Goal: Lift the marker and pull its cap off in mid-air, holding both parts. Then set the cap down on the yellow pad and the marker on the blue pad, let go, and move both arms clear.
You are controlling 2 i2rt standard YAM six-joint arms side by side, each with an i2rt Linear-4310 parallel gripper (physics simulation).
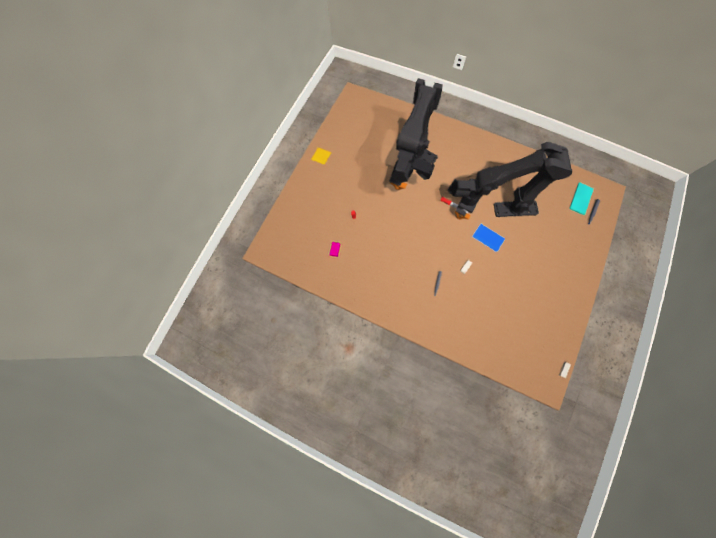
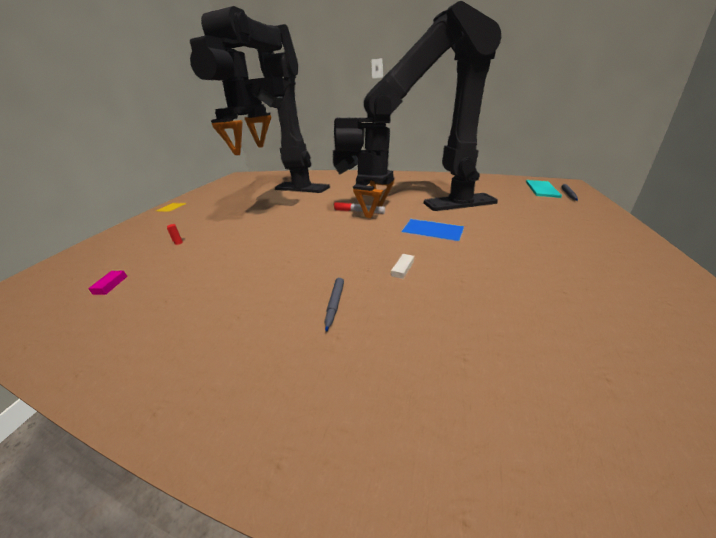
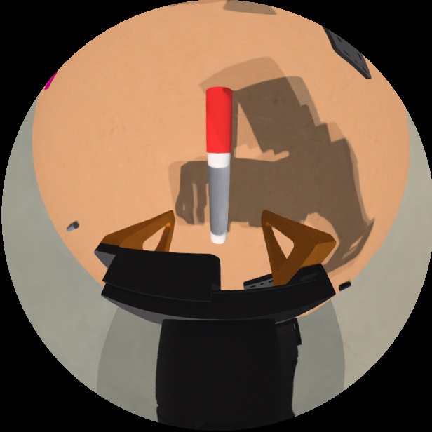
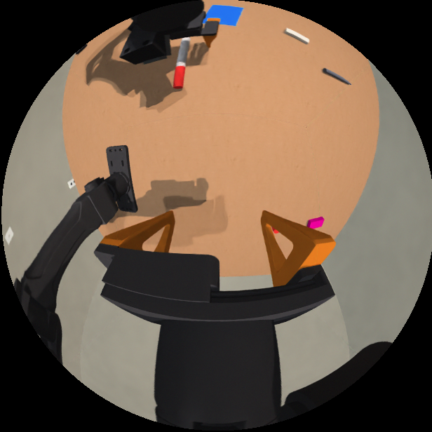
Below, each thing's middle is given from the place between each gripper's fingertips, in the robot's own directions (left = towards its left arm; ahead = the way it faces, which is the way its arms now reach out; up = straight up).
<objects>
I see my right gripper 23 cm to the right of the white marker [image 3: 218, 163], 17 cm above it and 11 cm past it. Round my right hand: blue pad [image 2: 433, 229] (44 cm to the left, 18 cm below, 7 cm behind).
Right now the white marker is 4 cm to the right of my left hand and 1 cm above it. Also, from my left hand: blue pad 5 cm ahead, 16 cm to the left.
</objects>
